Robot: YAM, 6 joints.
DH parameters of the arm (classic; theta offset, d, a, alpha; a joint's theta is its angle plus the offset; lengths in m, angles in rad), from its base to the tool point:
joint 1: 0 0.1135 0.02 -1.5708
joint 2: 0 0 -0.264 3.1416
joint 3: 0.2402 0 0.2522 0
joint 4: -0.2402 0 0.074 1.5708
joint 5: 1.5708 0 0 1.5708
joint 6: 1.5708 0.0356 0 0
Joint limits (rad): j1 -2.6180..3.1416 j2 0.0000..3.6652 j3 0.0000..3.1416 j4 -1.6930..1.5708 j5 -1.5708..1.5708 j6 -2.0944..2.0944
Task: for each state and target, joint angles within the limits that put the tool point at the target. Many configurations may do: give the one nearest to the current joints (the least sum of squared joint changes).
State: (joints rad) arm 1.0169 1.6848 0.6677 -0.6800 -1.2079 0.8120
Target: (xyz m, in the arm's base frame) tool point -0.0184 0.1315 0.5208
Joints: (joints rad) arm 1.4509 0.9634 1.5275 -0.4594 -1.2690 0.8120
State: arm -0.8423 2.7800 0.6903 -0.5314 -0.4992 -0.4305
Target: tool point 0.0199 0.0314 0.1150
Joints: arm -1.3106 2.9056 0.0061 -0.8682 -0.8743 -0.4305
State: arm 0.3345 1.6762 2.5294 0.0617 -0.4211 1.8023
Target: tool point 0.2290 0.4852 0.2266
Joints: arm 1.0997 2.2913 1.9182 -0.1396 -0.4714 1.8023
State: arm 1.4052 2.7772 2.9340 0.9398 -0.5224 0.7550
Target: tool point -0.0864 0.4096 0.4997
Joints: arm 1.7320 2.6668 3.1416 1.3601 -0.5803 0.7550
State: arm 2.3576 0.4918 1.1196 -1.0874 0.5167 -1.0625
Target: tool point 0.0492 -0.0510 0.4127
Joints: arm 2.1281 0.2191 1.3012 -1.1068 0.4281 -1.0625
